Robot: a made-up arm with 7 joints. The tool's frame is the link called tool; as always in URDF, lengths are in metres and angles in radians. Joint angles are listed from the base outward. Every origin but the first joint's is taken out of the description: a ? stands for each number. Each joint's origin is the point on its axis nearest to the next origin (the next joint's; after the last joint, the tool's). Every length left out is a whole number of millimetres.
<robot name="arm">
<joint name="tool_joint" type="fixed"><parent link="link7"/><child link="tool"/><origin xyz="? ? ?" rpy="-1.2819 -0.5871 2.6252"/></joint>
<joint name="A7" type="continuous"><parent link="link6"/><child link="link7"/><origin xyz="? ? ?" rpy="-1.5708 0 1.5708"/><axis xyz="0 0 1"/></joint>
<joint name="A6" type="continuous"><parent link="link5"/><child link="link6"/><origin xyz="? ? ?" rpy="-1.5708 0 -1.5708"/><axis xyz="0 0 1"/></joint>
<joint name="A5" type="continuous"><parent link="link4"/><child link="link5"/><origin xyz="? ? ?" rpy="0 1.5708 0"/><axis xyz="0 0 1"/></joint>
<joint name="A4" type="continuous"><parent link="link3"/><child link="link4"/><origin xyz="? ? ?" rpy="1.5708 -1.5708 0"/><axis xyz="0 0 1"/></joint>
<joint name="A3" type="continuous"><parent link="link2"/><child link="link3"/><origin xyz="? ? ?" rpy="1.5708 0 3.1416"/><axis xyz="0 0 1"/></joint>
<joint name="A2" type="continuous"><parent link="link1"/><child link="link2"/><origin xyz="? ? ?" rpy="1.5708 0 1.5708"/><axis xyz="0 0 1"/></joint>
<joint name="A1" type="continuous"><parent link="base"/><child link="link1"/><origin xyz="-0.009 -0.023 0.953" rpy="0 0 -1.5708"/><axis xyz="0 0 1"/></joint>
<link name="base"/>
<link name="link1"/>
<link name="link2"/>
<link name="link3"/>
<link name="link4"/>
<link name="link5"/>
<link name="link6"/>
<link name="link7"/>
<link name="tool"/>
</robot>
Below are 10 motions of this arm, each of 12 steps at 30 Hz.
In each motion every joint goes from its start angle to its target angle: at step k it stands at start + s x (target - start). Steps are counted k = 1, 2, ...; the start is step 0. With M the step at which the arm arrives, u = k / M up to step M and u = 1 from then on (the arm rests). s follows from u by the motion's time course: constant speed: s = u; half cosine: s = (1 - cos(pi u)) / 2; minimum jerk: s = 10 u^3 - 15 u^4 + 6 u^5.
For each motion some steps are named. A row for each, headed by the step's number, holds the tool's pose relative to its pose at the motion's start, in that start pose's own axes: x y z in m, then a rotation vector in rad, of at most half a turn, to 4 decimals.
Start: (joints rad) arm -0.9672 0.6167 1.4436 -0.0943 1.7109 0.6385 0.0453
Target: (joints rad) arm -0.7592 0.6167 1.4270 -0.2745 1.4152 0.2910 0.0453
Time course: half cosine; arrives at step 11
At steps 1, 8, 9, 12:
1: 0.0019 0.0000 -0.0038 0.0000 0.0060 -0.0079
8: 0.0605 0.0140 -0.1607 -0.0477 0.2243 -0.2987
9: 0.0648 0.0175 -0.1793 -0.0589 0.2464 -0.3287
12: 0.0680 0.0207 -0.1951 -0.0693 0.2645 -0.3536

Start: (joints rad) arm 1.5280 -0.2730 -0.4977 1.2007 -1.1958 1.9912 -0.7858
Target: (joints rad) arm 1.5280 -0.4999 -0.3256 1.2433 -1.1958 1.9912 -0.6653
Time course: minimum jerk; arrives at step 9
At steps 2, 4, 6, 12:
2: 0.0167 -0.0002 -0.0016 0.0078 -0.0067 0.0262
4: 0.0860 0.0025 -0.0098 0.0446 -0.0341 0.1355
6: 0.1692 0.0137 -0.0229 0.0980 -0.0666 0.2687
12: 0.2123 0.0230 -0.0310 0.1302 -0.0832 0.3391

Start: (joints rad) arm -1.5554 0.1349 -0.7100 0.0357 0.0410 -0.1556 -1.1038
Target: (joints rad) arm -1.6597 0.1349 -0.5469 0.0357 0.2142 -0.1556 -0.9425
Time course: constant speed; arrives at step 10
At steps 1, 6, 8, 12:
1: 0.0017 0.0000 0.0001 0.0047 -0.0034 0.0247
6: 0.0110 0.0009 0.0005 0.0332 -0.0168 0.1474
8: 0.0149 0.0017 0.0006 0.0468 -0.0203 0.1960
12: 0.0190 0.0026 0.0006 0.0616 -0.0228 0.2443

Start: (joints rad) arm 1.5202 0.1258 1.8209 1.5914 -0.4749 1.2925 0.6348
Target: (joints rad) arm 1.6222 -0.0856 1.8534 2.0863 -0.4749 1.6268 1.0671
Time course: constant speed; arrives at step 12
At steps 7, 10, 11, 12:
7: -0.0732 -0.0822 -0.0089 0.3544 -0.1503 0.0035
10: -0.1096 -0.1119 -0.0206 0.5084 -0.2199 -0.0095
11: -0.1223 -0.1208 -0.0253 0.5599 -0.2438 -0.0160
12: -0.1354 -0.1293 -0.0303 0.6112 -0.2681 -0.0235

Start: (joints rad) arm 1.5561 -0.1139 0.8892 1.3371 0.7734 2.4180 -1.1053
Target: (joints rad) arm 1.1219 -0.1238 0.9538 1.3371 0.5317 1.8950 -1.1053
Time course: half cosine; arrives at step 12
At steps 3, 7, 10, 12:
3: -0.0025 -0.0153 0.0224 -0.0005 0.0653 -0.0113
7: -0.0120 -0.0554 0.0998 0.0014 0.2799 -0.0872
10: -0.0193 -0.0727 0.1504 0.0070 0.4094 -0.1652
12: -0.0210 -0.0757 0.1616 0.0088 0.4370 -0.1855

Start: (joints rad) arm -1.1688 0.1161 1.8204 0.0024 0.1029 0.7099 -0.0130
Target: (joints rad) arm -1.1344 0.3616 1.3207 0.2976 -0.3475 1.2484 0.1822
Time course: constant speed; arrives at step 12
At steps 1, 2, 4, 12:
1: 0.0085 -0.0116 -0.0173 -0.0653 0.0102 -0.0137
2: 0.0164 -0.0232 -0.0346 -0.1307 0.0244 -0.0250
4: 0.0301 -0.0467 -0.0696 -0.2606 0.0645 -0.0410
12: 0.0562 -0.1422 -0.2039 -0.7324 0.3686 -0.0419

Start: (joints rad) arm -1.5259 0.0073 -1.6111 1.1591 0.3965 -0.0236 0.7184
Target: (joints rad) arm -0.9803 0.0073 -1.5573 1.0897 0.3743 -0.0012 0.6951
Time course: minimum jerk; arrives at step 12
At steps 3, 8, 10, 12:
3: -0.0013 -0.0185 -0.0249 -0.0168 0.0511 -0.0332
8: -0.0554 -0.1418 -0.1752 -0.1122 0.3944 -0.2530
10: -0.0809 -0.1715 -0.2076 -0.1319 0.4826 -0.3088
12: -0.0866 -0.1774 -0.2138 -0.1357 0.5006 -0.3202

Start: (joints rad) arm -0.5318 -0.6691 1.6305 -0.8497 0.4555 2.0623 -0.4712
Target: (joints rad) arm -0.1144 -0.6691 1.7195 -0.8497 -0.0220 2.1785 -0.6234
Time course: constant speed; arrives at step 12
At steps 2, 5, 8, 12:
2: -0.0344 0.0013 0.0179 -0.0691 0.0487 -0.0498
5: -0.0869 0.0077 0.0421 -0.1631 0.1281 -0.1289
8: -0.1396 0.0191 0.0628 -0.2444 0.2148 -0.2120
12: -0.2093 0.0420 0.0849 -0.3313 0.3405 -0.3268

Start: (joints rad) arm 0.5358 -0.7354 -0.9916 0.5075 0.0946 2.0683 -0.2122
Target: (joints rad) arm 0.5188 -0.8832 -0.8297 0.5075 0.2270 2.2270 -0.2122
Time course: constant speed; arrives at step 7
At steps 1, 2, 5, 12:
1: -0.0028 -0.0023 -0.0200 0.0205 -0.0271 0.0177
2: -0.0059 -0.0041 -0.0400 0.0405 -0.0549 0.0340
5: -0.0168 -0.0070 -0.1004 0.0974 -0.1422 0.0739
12: -0.0252 -0.0066 -0.1408 0.1325 -0.2033 0.0930

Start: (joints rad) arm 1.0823 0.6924 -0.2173 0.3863 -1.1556 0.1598 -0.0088
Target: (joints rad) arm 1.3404 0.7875 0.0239 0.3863 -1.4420 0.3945 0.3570
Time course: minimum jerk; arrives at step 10
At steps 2, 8, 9, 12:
2: -0.0014 -0.0037 0.0055 0.0159 -0.0149 0.0231
8: -0.0230 -0.0788 0.0906 0.3012 -0.2562 0.3604
9: -0.0242 -0.0841 0.0953 0.3193 -0.2704 0.3782
12: -0.0244 -0.0850 0.0961 0.3224 -0.2729 0.3812

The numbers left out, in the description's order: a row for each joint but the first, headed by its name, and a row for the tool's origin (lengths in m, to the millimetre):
tool: 0.018 0.012 0
A7: -0.008 -0.07 0
A6: 0.097 0.007 0
A5: 0.439 -0.06 0
A4: -0.01 -0.069 0
A3: 0.014 0.391 0
A2: 0.039 -0.016 0

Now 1 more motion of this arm.
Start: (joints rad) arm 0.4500 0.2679 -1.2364 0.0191 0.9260 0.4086 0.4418
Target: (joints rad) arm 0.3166 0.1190 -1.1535 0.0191 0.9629 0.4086 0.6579
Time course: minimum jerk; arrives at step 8
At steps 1, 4, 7, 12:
1: 0.0004 -0.0020 -0.0006 0.0016 -0.0021 -0.0015
4: 0.0101 -0.0630 -0.0154 0.0484 -0.0726 -0.0481
7: 0.0152 -0.1252 -0.0219 0.0895 -0.1555 -0.0945
12: 0.0153 -0.1273 -0.0219 0.0908 -0.1585 -0.0960

